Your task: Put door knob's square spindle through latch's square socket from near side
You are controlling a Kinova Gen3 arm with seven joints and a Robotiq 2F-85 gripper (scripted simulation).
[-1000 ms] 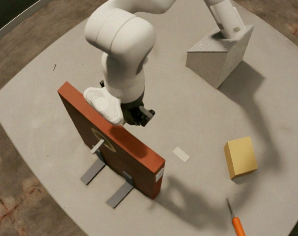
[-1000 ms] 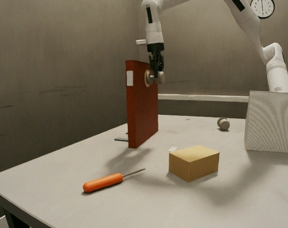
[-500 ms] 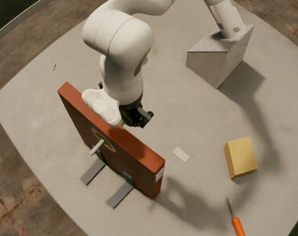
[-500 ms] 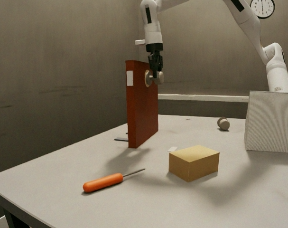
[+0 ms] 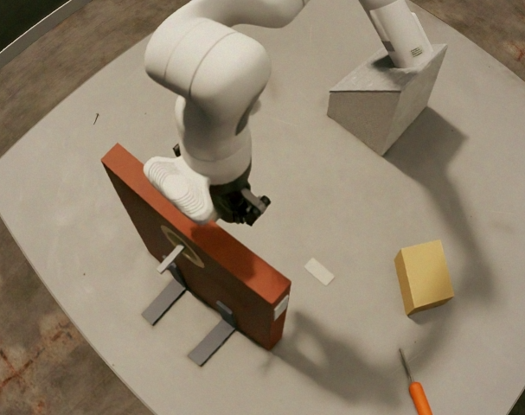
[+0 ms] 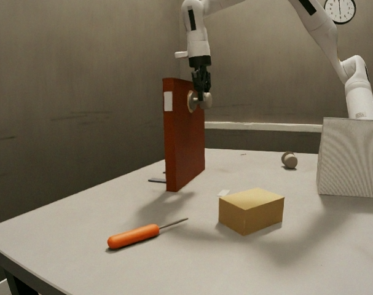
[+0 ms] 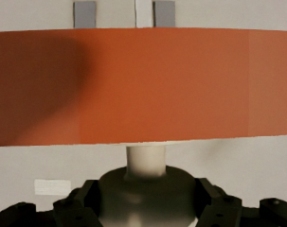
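My gripper is now 40 mm short of the door knob and 10 mm above it. From my hand the other things lie so: tan box (260 mm to the left, 260 mm below, 250 mm behind); then orange screwdriver (420 mm to the left, 280 mm below, 90 mm behind); then white slip (290 mm below, 110 mm behind, 100 mm to the left).
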